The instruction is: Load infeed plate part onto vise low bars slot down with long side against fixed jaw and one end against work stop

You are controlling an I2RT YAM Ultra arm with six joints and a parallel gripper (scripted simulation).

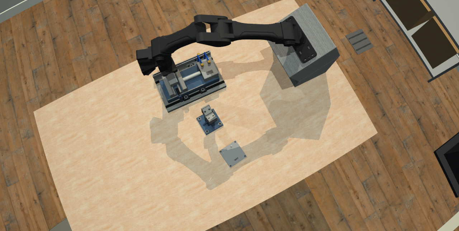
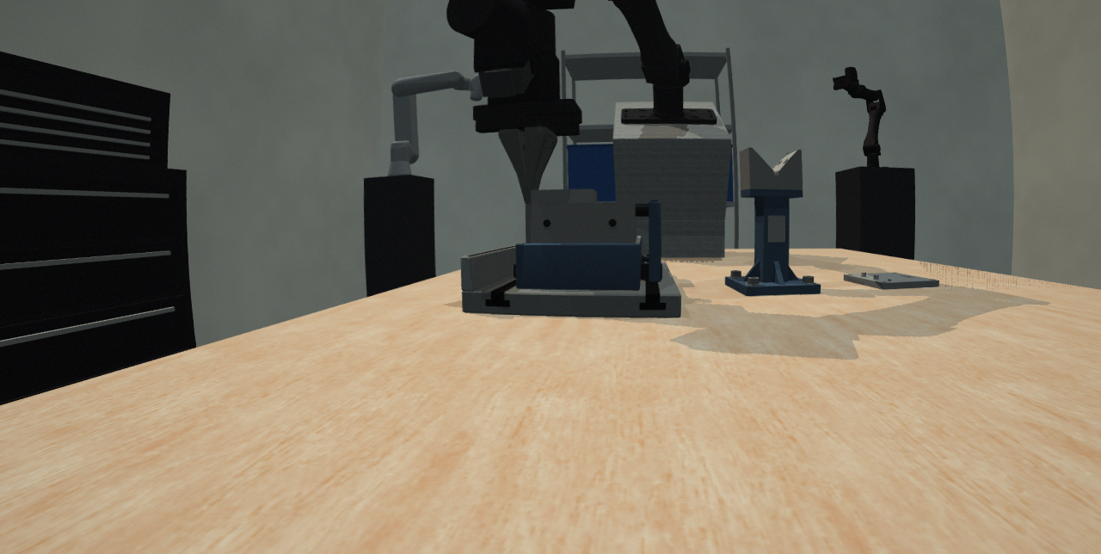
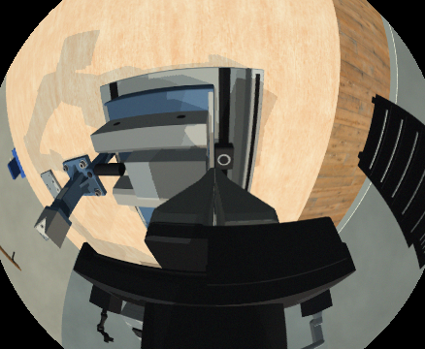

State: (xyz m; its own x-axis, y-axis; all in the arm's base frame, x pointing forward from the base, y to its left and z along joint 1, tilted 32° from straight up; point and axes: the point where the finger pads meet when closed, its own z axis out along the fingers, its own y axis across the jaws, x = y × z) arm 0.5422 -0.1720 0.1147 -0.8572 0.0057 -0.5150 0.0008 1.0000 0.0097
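My gripper is now 3 cm short of the fixed jaw, 6 cm to the right of it and 3 cm above it. Round my hand: part: 4 cm to the left, 2 cm below; then work stop rod: 10 cm to the left, 2 cm below; then vise: 7 cm behind, 6 cm to the left, 6 cm below.
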